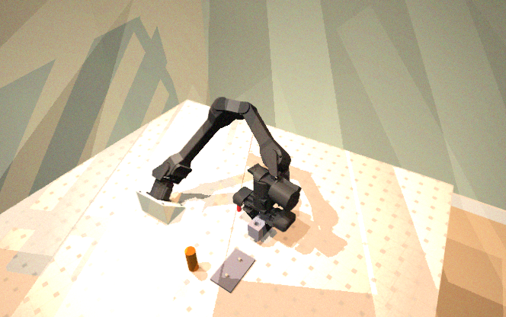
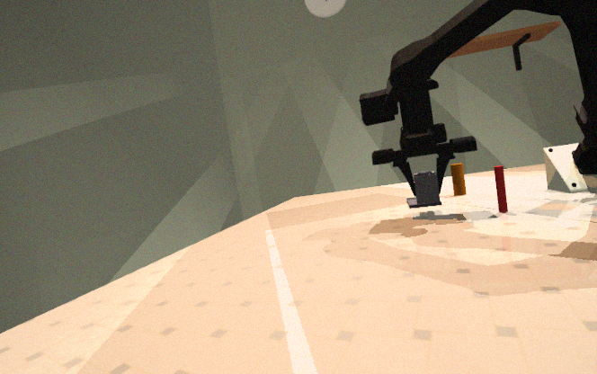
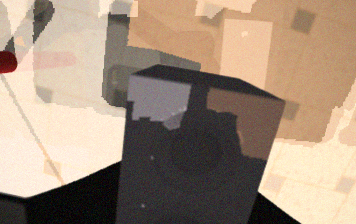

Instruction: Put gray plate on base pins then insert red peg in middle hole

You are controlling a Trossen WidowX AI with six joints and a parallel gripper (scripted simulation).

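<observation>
My gripper tip is now 150 mm to the left of the base, 30 mm above it and 10 mm short of it. From my gripper tip the other things lie so: red peg: 120 mm behind, 30 mm to the left; then orange cylinder: 210 mm to the right, 80 mm behind; then gray plate: 30 mm above.
</observation>
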